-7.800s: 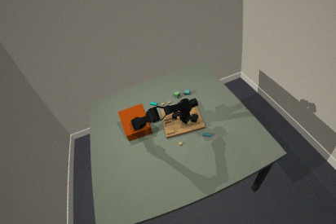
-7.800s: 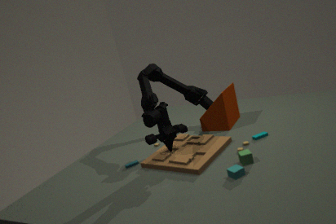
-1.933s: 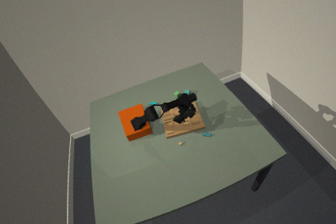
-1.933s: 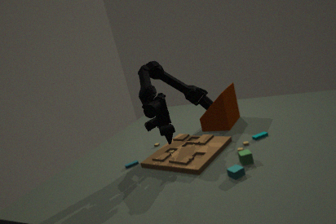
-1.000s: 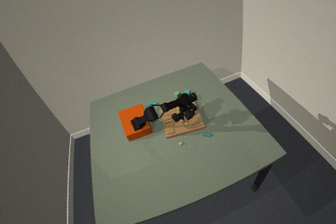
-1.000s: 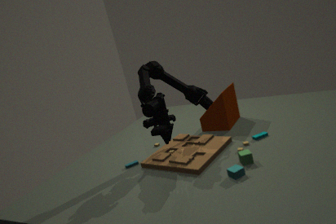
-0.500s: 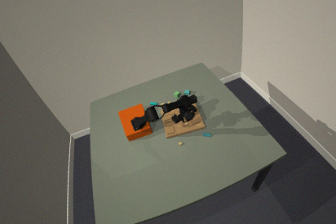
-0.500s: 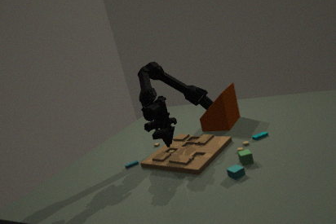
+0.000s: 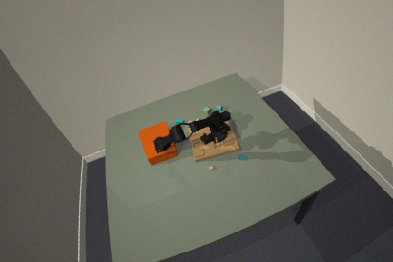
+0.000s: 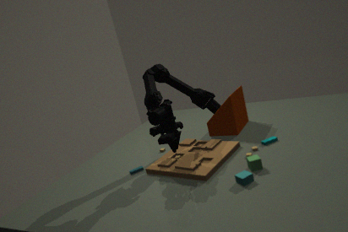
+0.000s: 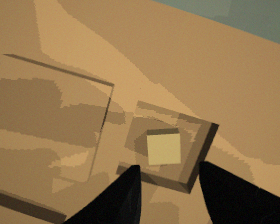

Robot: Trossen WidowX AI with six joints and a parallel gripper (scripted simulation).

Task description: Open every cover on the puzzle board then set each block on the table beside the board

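My gripper tip is 1 cm past the tan puzzle board, 6 cm to the right of it and 3 cm above it. From my gripper tip the other things lie so: flat teal piece: 12 cm behind, 38 cm to the left, 4 cm below; then green cube: 10 cm ahead, 34 cm to the left, 3 cm below; then teal cube: 19 cm ahead, 31 cm to the left, 3 cm below.
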